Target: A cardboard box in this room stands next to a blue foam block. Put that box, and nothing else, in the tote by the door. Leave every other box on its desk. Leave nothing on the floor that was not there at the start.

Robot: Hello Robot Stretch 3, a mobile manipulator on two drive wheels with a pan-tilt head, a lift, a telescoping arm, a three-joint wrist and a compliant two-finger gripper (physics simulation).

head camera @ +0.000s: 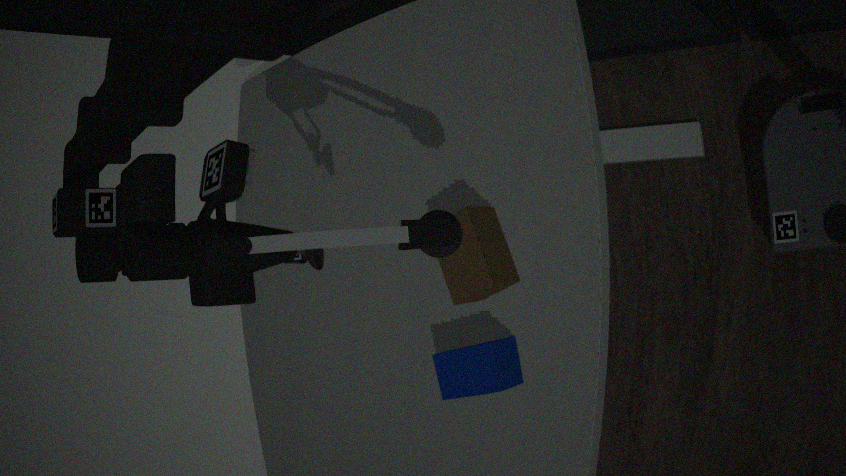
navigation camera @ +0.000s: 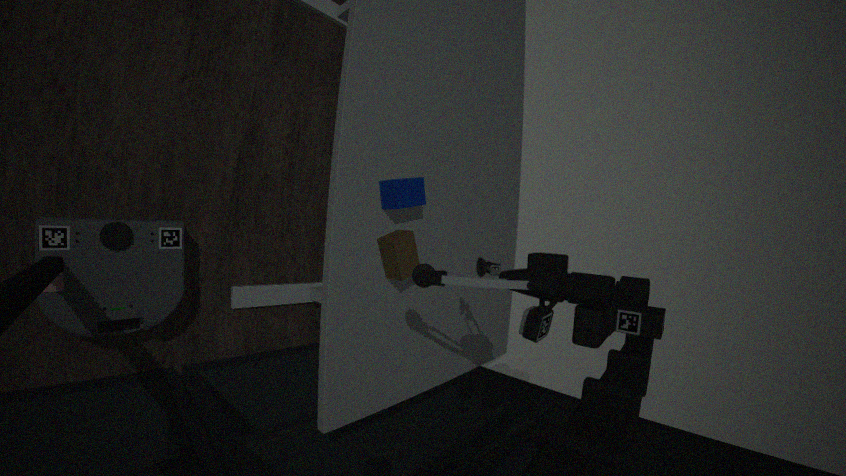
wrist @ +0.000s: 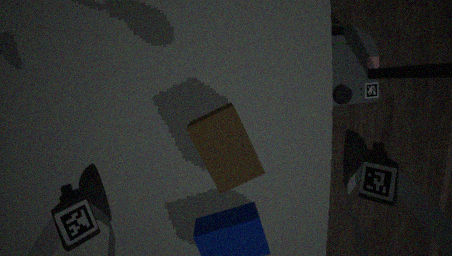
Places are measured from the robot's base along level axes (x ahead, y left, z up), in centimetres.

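Pixels of known places: gripper, between the fingertips: (head camera: 383, 243) (navigation camera: 448, 269); robot's base, origin of its link: (head camera: 838, 222) (navigation camera: 116, 234).
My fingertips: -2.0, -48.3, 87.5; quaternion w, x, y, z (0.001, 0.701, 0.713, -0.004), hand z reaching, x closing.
Note:
Ahead of a thing's pixels: the offset from my fingertips to its middle, as dx, dy, dz. "spot": to the spot under its first point. Level surfaces: height alone.
A brown cardboard box @(+1.7, +0.5, -12.9) (head camera: 470, 260) (navigation camera: 399, 255) (wrist: 226, 149) stands on a pale desk @(dz -15.4) (head camera: 354, 384) (navigation camera: 443, 88) (wrist: 290, 60). A blue foam block @(+15.0, -0.1, -13.1) (head camera: 479, 368) (navigation camera: 402, 193) (wrist: 232, 237) is beside it, with a small gap between them. My gripper (head camera: 375, 246) (navigation camera: 455, 271) (wrist: 224, 168) is open wide and empty, above the desk. One fingertip covers a corner of the box in the head view. In the wrist view the box and part of the block show between the two fingers, beyond them. The tote does not show in these views.
My grey base (head camera: 795, 171) (navigation camera: 147, 266) (wrist: 350, 62) stands on the wooden floor @(dz -87.4) (head camera: 680, 355) (navigation camera: 177, 118) (wrist: 425, 130) off the desk's long edge. A white bar @(spot: -20.8, +0.1, -84.9) (head camera: 653, 142) (navigation camera: 272, 296) sticks out from under the desk. A pale wall (head camera: 118, 367) (navigation camera: 680, 148) is along its far side.

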